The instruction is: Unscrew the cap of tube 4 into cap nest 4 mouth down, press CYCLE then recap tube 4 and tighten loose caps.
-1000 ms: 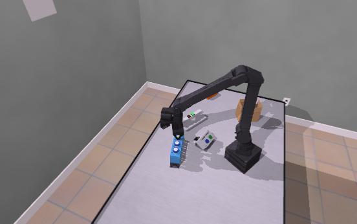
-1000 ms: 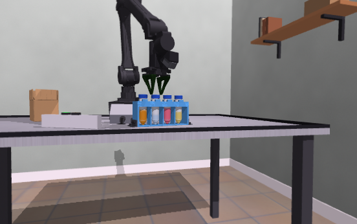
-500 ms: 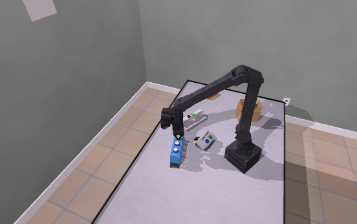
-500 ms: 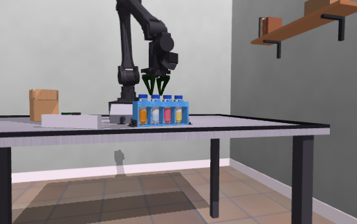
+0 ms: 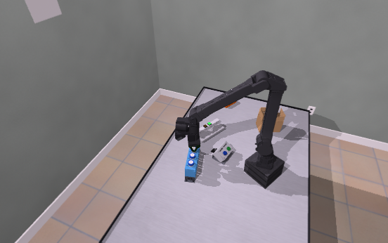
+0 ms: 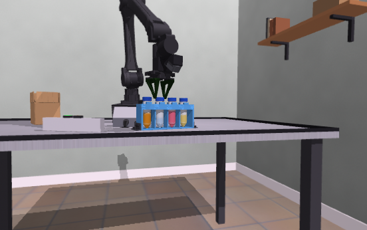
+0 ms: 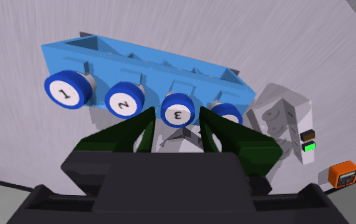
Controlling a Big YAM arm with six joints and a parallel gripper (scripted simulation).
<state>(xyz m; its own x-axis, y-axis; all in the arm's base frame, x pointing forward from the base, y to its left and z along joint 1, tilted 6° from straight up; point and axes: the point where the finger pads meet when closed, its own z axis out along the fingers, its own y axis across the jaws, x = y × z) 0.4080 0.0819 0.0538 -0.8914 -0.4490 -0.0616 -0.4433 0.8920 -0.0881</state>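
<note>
Now: the blue cycle key 18 cm behind my hand, 8 cm to the right of it and 6 cm below it. Round my hand: white key housing: 17 cm behind, 10 cm to the right, 7 cm below; then cardboard box: 50 cm to the right, 40 cm behind, 6 cm below; then green ready key: 19 cm behind, 13 cm to the right, 6 cm below.
</note>
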